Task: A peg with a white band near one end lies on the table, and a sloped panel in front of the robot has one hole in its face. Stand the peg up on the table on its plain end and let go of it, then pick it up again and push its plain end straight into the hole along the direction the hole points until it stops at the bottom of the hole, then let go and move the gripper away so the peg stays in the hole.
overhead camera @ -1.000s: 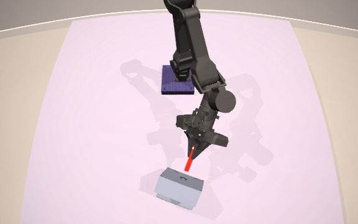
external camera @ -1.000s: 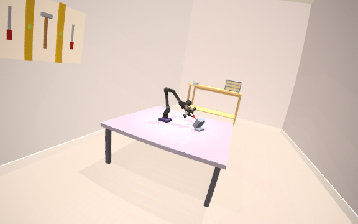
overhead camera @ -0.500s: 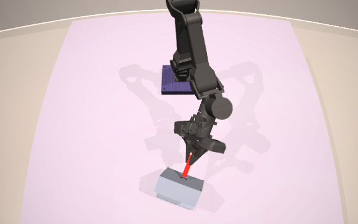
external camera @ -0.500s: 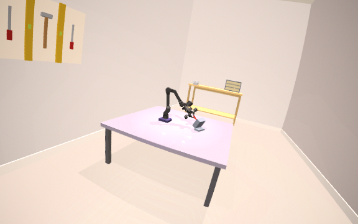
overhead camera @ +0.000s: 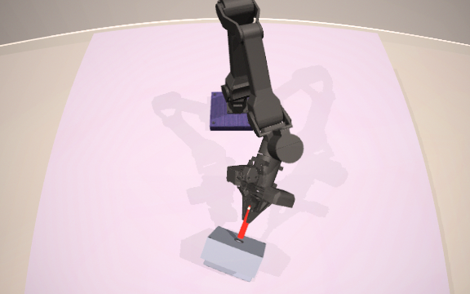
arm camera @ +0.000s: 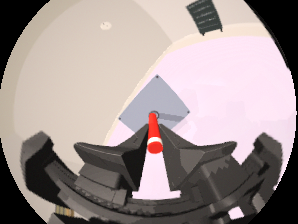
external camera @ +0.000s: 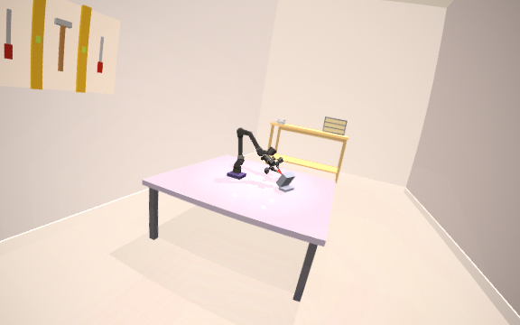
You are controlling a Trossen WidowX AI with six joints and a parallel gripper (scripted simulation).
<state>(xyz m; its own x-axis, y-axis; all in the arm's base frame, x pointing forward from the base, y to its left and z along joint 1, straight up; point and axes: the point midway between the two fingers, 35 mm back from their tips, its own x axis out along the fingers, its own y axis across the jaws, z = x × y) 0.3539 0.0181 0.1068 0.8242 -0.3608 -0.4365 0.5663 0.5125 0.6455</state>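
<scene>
Now: the grey sloped panel 6 cm ahead of my gripper tip, 4 cm below it and 3 cm to the right of it. Also, from my gripper tip: peg 1 cm to the left, 1 cm behind, 1 cm above.
</scene>
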